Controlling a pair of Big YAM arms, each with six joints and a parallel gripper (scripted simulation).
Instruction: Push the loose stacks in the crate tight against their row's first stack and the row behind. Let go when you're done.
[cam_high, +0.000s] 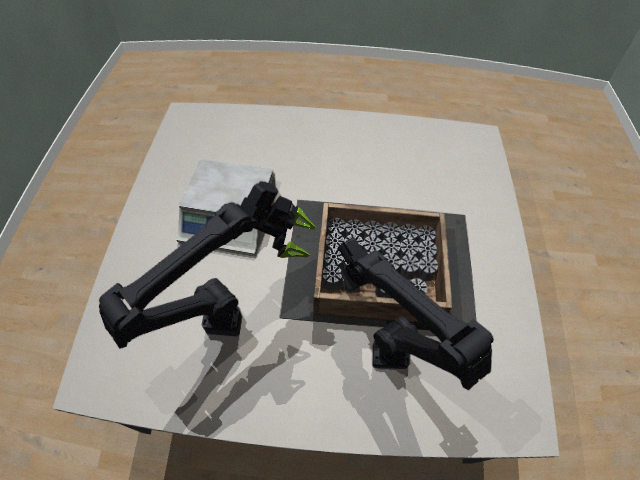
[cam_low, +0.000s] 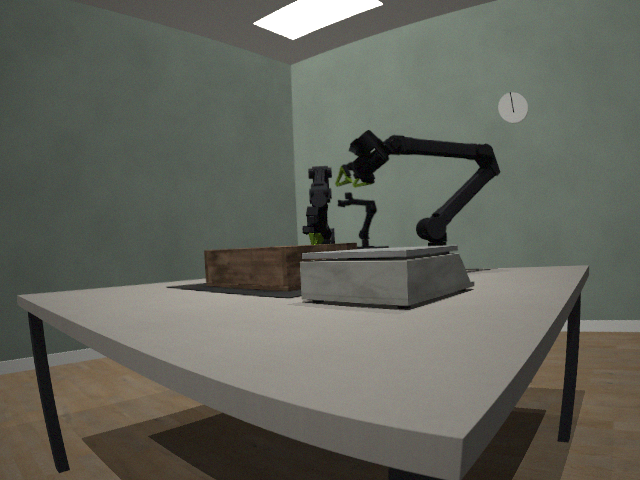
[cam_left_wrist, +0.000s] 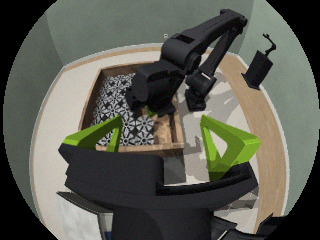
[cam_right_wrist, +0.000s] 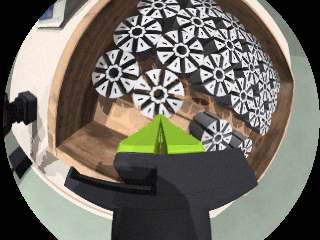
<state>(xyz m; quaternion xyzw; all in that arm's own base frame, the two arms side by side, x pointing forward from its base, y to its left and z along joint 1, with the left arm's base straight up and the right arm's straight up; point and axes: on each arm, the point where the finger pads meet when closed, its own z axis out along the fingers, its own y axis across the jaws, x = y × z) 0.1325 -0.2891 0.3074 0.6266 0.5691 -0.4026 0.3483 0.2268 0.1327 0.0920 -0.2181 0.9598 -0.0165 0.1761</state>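
Now: right hand 110 mm short of the wooden crate, 80 mm to the left of it and 70 mm above it. The rest, counted from my right hand: dark mat (150 mm ahead, 90 mm to the right, 110 mm below).
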